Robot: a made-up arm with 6 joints. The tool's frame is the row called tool. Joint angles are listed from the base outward. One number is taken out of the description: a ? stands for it. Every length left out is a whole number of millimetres.
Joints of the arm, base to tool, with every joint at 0 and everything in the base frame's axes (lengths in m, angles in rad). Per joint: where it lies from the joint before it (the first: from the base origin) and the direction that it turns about. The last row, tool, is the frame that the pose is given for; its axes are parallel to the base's.
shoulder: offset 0 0.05 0.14 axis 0 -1 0
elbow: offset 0.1 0 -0.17 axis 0 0 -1
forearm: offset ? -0.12 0 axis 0 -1 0
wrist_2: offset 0.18 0 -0.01 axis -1 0 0
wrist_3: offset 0 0.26 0.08 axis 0 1 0
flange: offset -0.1 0 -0.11 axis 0 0 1
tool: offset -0.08 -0.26 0
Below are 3 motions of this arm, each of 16 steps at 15 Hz.
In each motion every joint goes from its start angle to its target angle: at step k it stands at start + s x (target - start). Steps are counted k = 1, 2, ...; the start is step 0. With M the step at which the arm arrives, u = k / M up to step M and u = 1 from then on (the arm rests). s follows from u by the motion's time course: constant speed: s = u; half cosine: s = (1 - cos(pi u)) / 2; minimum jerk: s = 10 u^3 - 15 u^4 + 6 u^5.
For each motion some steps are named. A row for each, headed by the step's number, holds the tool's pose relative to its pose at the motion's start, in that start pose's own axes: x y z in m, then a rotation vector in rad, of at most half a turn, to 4 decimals.
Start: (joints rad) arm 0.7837 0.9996 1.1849 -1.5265 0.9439 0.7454
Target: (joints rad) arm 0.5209 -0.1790 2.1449 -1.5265 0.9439 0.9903
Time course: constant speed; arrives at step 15
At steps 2, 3, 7, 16:
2: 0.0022 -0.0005 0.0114 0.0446 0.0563 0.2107
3: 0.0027 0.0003 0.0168 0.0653 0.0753 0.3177
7: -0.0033 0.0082 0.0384 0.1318 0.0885 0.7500
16: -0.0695 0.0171 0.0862 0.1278 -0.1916 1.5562

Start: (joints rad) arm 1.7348 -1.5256 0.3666 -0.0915 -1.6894 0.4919
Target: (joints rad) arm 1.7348 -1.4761 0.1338 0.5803 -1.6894 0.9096
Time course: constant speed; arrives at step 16
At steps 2, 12, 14, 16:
2: 0.0081 0.0028 0.0004 0.0169 0.0235 0.1386
12: 0.0386 0.0652 -0.0014 0.1539 0.1133 0.8224
14: 0.0392 0.0861 -0.0007 0.1915 0.1237 0.9568
16: 0.0371 0.1091 0.0010 0.2323 0.1308 1.0902

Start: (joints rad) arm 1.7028 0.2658 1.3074 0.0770 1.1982 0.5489
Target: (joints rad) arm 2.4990 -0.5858 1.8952 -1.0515 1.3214 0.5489
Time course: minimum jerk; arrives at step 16
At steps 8, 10, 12, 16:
8: 0.0544 -0.1141 -0.0287 -0.1957 -0.6258 0.9652
10: 0.1068 -0.1630 -0.0126 -0.4348 -0.8108 1.4059
12: 0.1497 -0.1915 0.0190 -0.6839 -0.8963 1.7299
16: 0.1736 -0.2034 0.0459 -0.8622 -0.9198 1.9152

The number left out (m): -0.09
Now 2 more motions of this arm.
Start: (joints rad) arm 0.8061 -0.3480 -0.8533 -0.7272 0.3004 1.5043
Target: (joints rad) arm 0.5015 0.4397 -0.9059 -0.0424 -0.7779 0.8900
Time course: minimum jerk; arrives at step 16
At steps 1, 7, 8, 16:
1: -0.0007 -0.0003 0.0001 -0.0025 -0.0005 -0.0026
7: -0.1233 -0.0128 -0.0043 -0.3961 -0.0776 -0.4583
8: -0.1569 -0.0036 -0.0132 -0.5068 -0.0963 -0.5980
16: -0.2582 0.0744 -0.0898 -0.9623 -0.1343 -1.1531

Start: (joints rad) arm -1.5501 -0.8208 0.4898 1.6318 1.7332 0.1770
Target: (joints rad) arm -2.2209 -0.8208 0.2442 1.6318 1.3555 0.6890
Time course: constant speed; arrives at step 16
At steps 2, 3, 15, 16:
2: 0.0148 -0.0044 -0.0152 -0.0991 -0.0041 0.1056
3: 0.0222 -0.0061 -0.0224 -0.1482 -0.0044 0.1604
15: 0.0952 0.0077 -0.1106 -0.7041 0.0810 0.9031
16: 0.0983 0.0118 -0.1198 -0.7470 0.0956 0.9710

